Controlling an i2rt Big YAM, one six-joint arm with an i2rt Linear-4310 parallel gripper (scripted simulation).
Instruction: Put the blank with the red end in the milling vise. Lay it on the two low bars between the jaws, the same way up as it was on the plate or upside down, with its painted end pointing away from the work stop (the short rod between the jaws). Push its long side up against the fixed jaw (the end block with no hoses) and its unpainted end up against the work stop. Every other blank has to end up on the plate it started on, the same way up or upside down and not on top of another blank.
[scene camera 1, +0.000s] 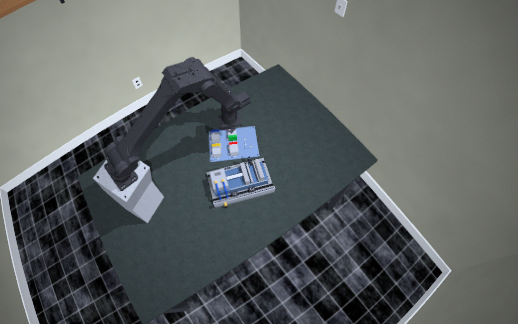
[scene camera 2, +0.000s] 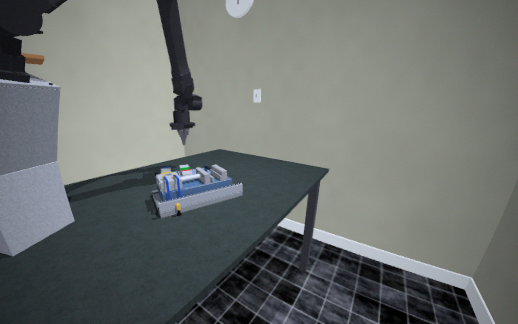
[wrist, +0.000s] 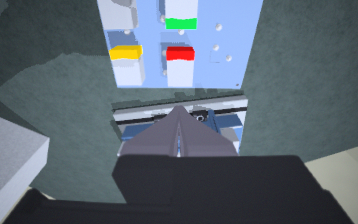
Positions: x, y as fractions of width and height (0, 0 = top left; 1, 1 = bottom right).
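Note:
The gripper (wrist: 0.50, 0.50) is visible together with a yellow-ended blank (wrist: 0.36, 0.29). A light blue plate (scene camera 1: 0.48, 0.41) is visible too.

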